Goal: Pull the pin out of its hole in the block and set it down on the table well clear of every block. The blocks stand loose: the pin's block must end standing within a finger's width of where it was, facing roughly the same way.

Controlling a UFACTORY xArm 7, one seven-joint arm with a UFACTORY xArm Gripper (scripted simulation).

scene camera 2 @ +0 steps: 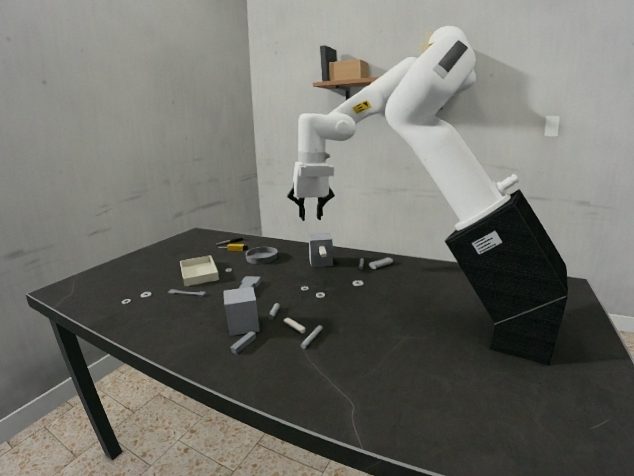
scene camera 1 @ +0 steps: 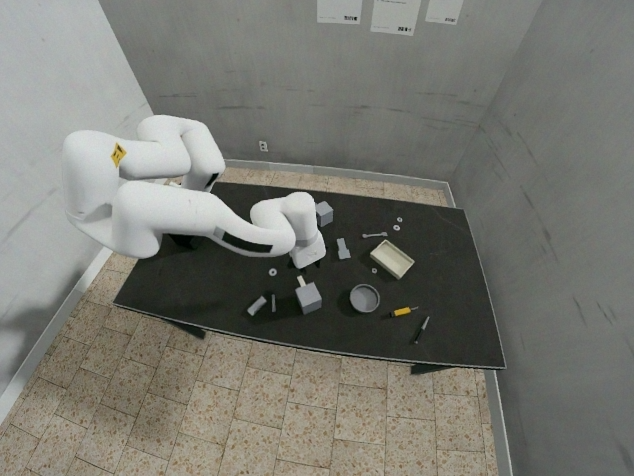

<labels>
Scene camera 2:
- gripper: 310,219
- grey block: 240,304
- grey block: 319,239
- cream tray: 198,270
</labels>
